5 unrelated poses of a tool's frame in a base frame.
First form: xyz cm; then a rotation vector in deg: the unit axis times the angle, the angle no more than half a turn.
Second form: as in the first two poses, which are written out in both.
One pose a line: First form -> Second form
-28.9 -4.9 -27.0 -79.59 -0.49 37.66 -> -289 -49 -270 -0.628 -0.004 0.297 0.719
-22.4 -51.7 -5.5 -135.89 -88.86 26.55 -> -224 -517 -55 -0.818 -0.535 0.160 0.135
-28.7 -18.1 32.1 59.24 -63.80 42.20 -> -287 -181 321 0.458 -0.493 0.326 0.664
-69.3 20.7 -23.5 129.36 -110.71 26.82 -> -693 207 -235 0.749 -0.641 0.155 0.067
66.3 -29.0 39.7 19.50 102.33 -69.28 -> 663 -290 397 0.138 0.726 -0.491 0.461
